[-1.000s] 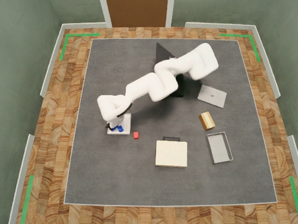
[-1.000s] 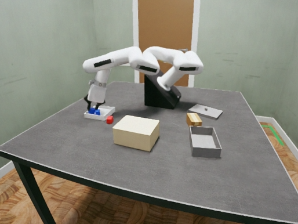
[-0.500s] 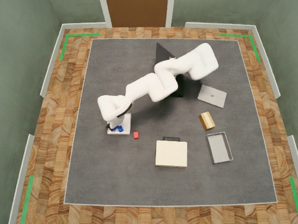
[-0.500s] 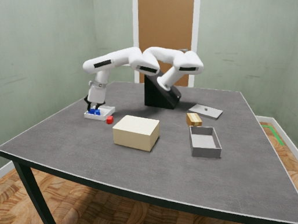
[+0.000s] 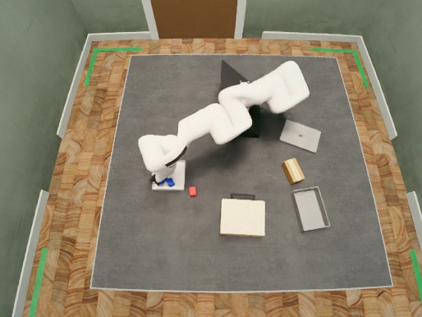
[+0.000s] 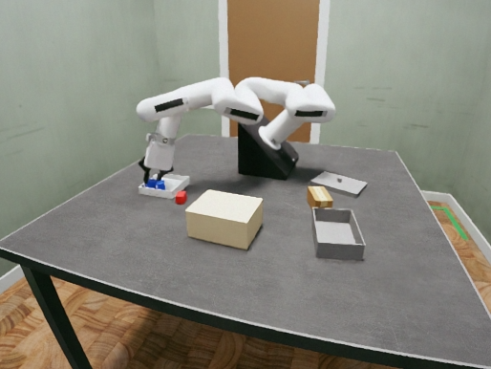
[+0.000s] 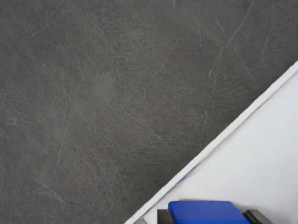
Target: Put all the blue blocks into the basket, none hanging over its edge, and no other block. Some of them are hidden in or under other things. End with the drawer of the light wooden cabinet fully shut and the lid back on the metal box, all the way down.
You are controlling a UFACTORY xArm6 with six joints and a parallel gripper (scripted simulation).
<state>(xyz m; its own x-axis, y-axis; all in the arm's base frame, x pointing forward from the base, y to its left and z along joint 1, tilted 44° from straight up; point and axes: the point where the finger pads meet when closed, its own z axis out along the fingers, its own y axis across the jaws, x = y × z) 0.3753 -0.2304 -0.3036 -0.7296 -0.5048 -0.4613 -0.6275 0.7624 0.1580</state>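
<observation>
Now: hand 30 mm past the white basket, 30 mm to the right of it and 40 mm above it. The rest, counted from my hand: grey metal box: 140 mm ahead, 670 mm to the left, 20 mm below; then light wooden cabinet: 170 mm ahead, 360 mm to the left, 10 mm below; then brown cardboard box: 40 mm behind, 620 mm to the left, 10 mm below.
</observation>
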